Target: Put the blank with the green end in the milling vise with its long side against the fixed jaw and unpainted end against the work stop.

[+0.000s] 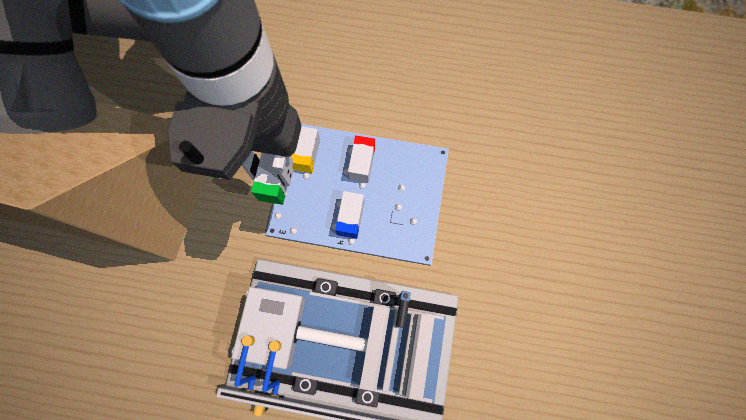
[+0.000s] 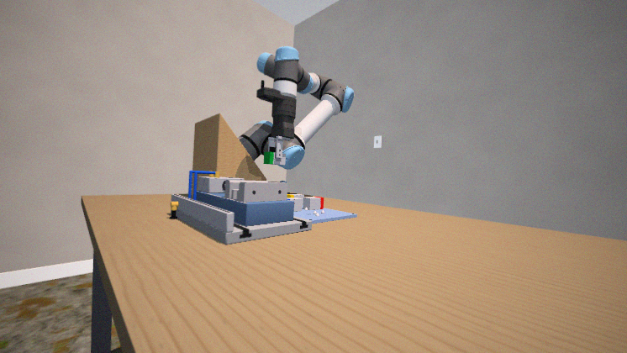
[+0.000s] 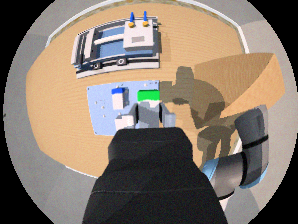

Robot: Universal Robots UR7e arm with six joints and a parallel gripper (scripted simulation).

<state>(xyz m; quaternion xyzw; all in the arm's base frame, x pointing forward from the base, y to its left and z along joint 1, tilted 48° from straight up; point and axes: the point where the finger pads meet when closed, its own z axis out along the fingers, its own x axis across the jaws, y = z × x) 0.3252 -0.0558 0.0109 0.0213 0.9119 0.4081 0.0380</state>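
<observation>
Right now my hand is 2 cm above the green-ended blank. The rest, counted from my hand: yellow-ended blank (9 cm to the left, 15 cm below); red-ended blank (9 cm ahead, 9 cm to the left, 15 cm below); blue-ended blank (9 cm ahead, 15 cm below).
</observation>
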